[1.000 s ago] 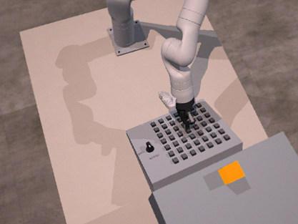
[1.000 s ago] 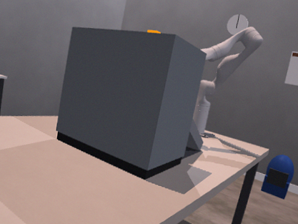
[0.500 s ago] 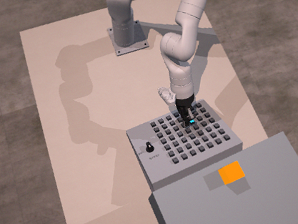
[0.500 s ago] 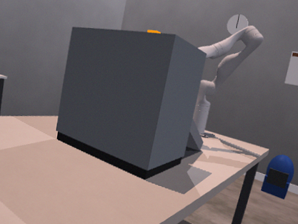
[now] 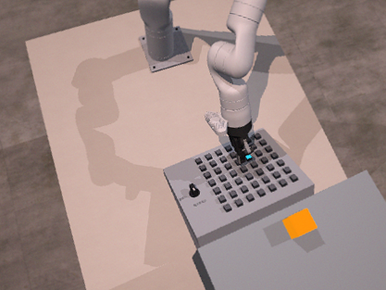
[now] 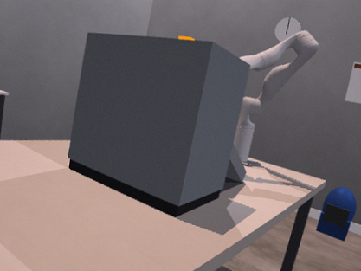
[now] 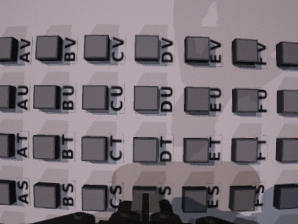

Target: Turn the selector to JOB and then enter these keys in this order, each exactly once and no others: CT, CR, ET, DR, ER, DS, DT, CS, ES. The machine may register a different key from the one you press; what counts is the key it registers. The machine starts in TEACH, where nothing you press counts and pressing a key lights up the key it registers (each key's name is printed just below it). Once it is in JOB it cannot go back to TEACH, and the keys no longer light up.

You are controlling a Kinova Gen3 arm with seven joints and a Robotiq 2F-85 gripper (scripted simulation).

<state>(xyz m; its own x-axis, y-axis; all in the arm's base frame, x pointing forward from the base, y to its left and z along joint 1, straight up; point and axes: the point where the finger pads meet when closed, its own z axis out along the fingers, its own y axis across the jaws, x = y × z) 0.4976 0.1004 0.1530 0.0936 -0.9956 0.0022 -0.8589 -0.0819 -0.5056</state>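
The black selector knob is 15 cm to the right of my hand, 5 cm ahead of it and 3 cm below it. The rest, counted from my hand: sloped keypad panel: 8 cm below, 6 cm ahead, 4 cm to the right.
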